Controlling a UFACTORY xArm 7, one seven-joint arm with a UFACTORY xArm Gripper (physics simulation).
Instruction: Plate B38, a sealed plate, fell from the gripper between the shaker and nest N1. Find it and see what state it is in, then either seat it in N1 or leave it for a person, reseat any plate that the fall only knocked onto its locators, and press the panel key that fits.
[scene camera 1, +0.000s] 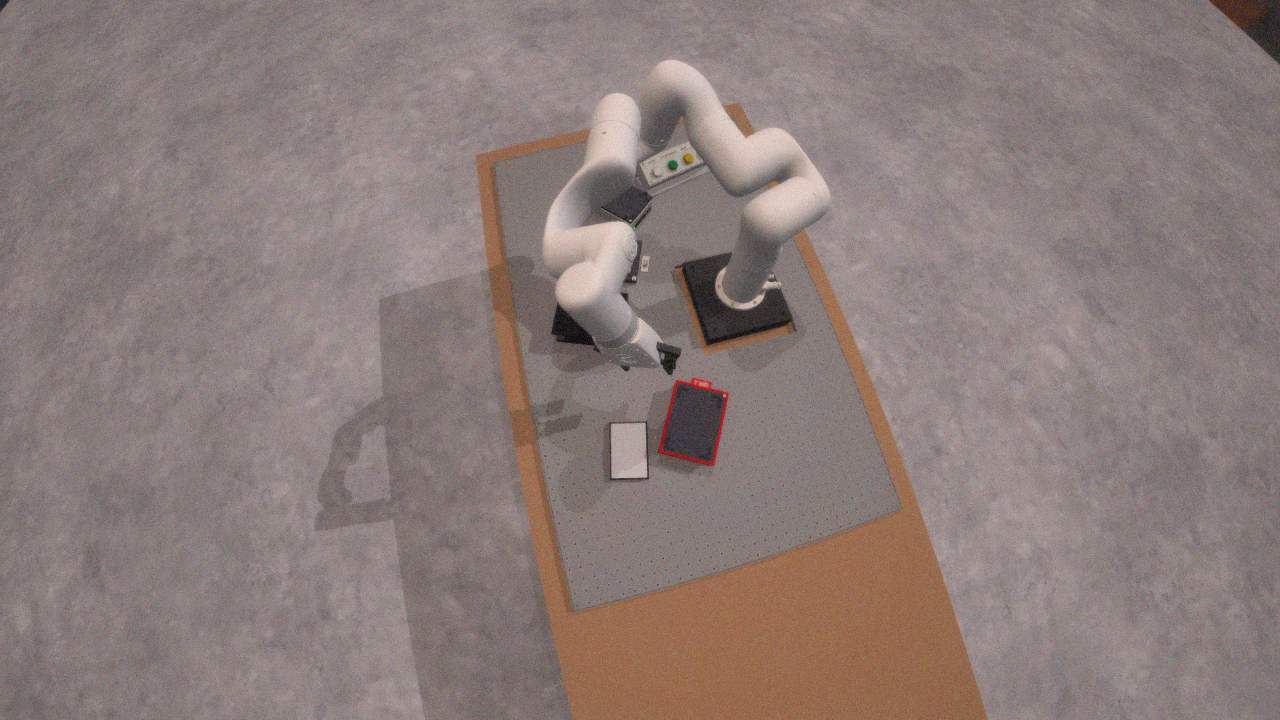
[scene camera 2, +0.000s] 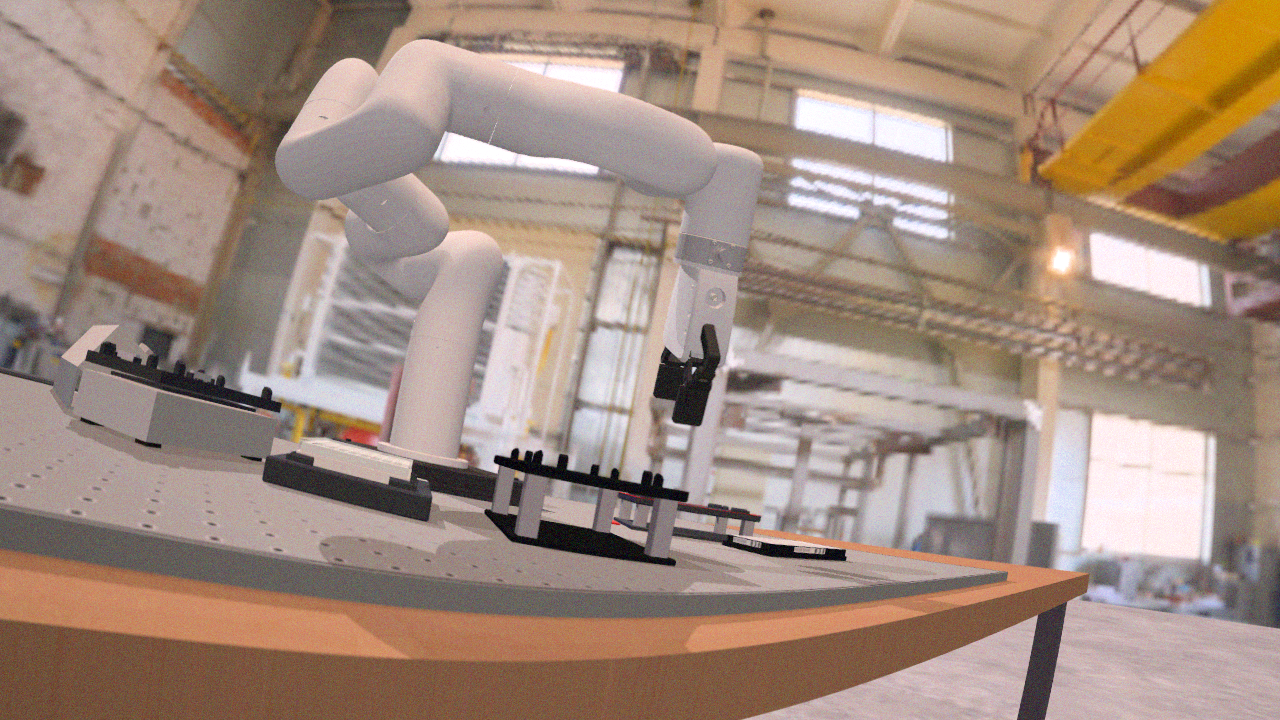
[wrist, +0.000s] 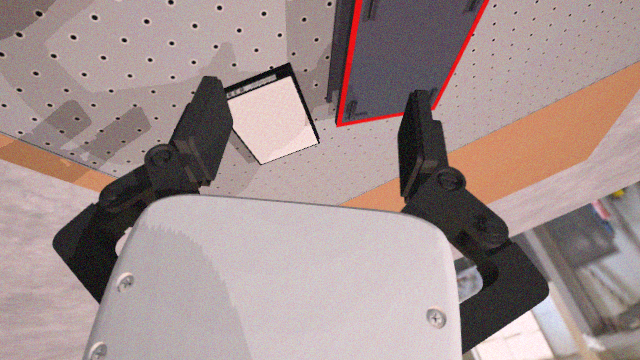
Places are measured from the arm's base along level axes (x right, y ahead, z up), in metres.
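Where they show: gripper, between the fingertips: (scene camera 1: 650, 366) (scene camera 2: 675, 410) (wrist: 314, 105); arm's base, origin of its link: (scene camera 1: 739, 287) (scene camera 2: 421, 459).
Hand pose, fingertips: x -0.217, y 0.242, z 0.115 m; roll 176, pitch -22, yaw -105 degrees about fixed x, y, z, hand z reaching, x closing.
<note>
Each offset is from my fingertips to the top centre of the thing. "pt": to the spot under its first point.
A white-topped plate with a black rim @[dx -0.154, dy +0.055, dz -0.129 m] (scene camera 1: 629, 450) (scene camera 2: 787, 548) (wrist: 272, 120) lies flat on the perforated board, beside and apart from the red-edged raised platform @[dx -0.104, dy -0.092, dz -0.097 m] (scene camera 1: 694, 422) (scene camera 2: 689, 508) (wrist: 410, 55). Its end label is too small to read surely, and its lid looks in place. My gripper (scene camera 1: 648, 365) (scene camera 2: 687, 402) (wrist: 314, 105) is open and empty, high above the board on the platform's tab side. The key panel @[dx +0.616, dy -0.120, dz -0.059 m] (scene camera 1: 657, 179) stands at the far end, with white, green and yellow keys showing; the arm hides part of it. No nest label reads as N1.
A black two-level stand (scene camera 1: 570, 327) (scene camera 2: 590, 479) is partly under the arm. A low dark holder @[dx +0.332, dy +0.082, dz -0.119 m] (scene camera 2: 344, 488) bears a pale plate @[dx +0.332, dy +0.082, dz -0.109 m] (scene camera 2: 358, 459). A grey box with a dark pegged top @[pt dx +0.462, dy +0.021, dz -0.088 m] (scene camera 1: 628, 205) (scene camera 2: 201, 420) stands near the panel. The arm's base plate (scene camera 1: 711, 308) is at the right.
</note>
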